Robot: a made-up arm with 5 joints.
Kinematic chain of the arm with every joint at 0, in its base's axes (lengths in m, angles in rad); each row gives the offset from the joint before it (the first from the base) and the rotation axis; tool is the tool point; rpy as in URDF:
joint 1: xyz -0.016 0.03 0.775 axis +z
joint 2: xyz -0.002 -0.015 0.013 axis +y
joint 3: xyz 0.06 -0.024 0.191 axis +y
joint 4: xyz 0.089 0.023 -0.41 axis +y
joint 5: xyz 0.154 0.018 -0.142 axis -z
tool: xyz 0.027 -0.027 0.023 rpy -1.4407 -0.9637 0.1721
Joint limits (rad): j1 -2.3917..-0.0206 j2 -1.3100..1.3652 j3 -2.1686..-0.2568 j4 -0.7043..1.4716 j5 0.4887..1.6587
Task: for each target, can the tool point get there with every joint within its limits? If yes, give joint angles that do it. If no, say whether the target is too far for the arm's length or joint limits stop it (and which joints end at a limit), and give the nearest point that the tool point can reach.
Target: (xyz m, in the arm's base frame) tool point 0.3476 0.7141 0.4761
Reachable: no: joint limits stop it (at a limit: joint 2, joint 3, joint 5) | nearest point 0.1413 0.3259 0.4963 | short by 0.440 m
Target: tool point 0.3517 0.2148 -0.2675
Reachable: no: too far | nearest point 0.2794 -0.0106 0.1530 | short by 0.483 m
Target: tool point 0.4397 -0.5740 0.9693
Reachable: yes | joints -0.8795 0.5979 -2.0188 0.5547 1.1287
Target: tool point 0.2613 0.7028 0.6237
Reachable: no: joint limits stop it (at a limit: joint 2, joint 3, joint 4, joint 5) | nearest point 0.1116 0.3397 0.5185 | short by 0.407 m
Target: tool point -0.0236 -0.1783 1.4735
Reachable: yes | joints -1.4441 -0.8247 -1.4616 0.3237 1.1354
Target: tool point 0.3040 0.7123 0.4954
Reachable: no: joint limits stop it (at a limit: joint 2, joint 3, joint 5) | nearest point 0.1264 0.3336 0.5023 | short by 0.418 m
